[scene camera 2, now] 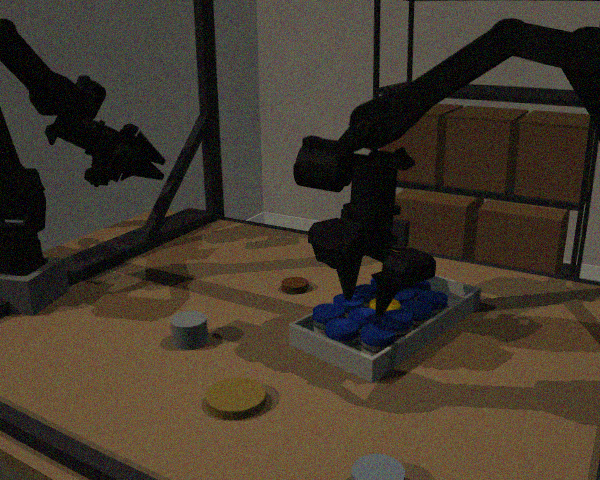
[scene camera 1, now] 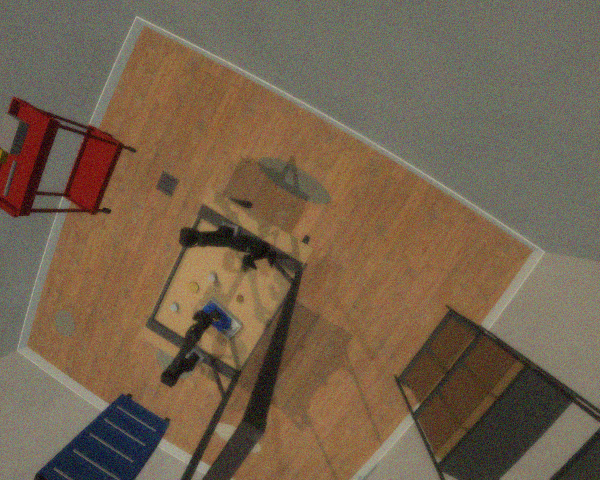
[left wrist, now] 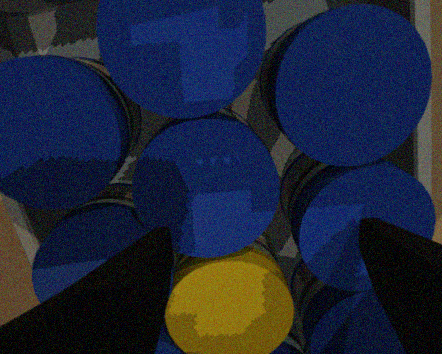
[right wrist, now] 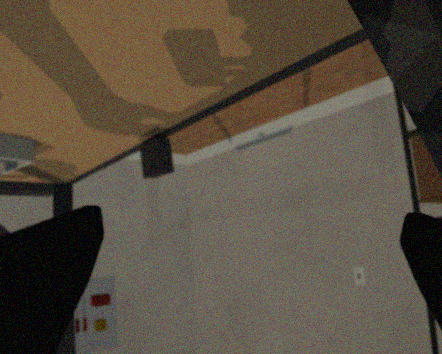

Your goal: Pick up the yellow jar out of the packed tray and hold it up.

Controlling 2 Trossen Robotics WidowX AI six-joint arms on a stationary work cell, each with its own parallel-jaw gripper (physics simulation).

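Places are measured from the left arm's base along level axes (x ahead, y left, z up), in centimetres.
Pixels of known places: left gripper, fingertip midpoint: (scene camera 2: pixel 363 307) (left wrist: pixel 265 236); right gripper, fingertip midpoint: (scene camera 2: pixel 164 169) (scene camera 1: pixel 264 268) (right wrist: pixel 253 224); left arm's base, origin of the base link: (scene camera 1: pixel 194 357); right arm's base, origin of the base link: (scene camera 2: pixel 21 266) (scene camera 1: pixel 228 232).
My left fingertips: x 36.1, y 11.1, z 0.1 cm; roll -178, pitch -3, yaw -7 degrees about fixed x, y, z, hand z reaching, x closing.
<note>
Ahead of a thing's pixels: the offset from my left fingertips to its top centre.
The yellow jar {dx -1.6, dy -2.8, dz +0.0 cm} (scene camera 2: pixel 393 303) (left wrist: pixel 230 305) stands among blue-lidded jars in the grey tray (scene camera 2: pixel 330 350) (scene camera 1: pixel 235 327), its lid at about their height. My left gripper (scene camera 2: pixel 365 306) (left wrist: pixel 265 236) is open and points down over the packed jars. In the left wrist view its fingertips are on either side, above the yellow lid in the picture, with one blue lid between them; one finger overlaps a blue lid at the right. Whether the fingers touch any lid is hard to tell. My right gripper (scene camera 2: pixel 162 170) (right wrist: pixel 253 224) is open and empty, high up away from the tray.
On the table are a grey cylinder {dx +16.7, dy +17.4, dz -1.0 cm} (scene camera 2: pixel 189 330), a flat yellow disc {dx +0.8, dy +22.5, dz -3.3 cm} (scene camera 2: pixel 235 396), a small red-brown disc {dx +18.4, dy -5.1, dz -3.3 cm} (scene camera 2: pixel 295 285) and a pale round object {dx -20.2, dy +22.9, dz -2.1 cm} (scene camera 2: pixel 378 467) at the picture's bottom edge. A dark frame post (scene camera 2: pixel 209 100) rises behind. Shelved boxes (scene camera 2: pixel 480 145) stand beyond the table.
</note>
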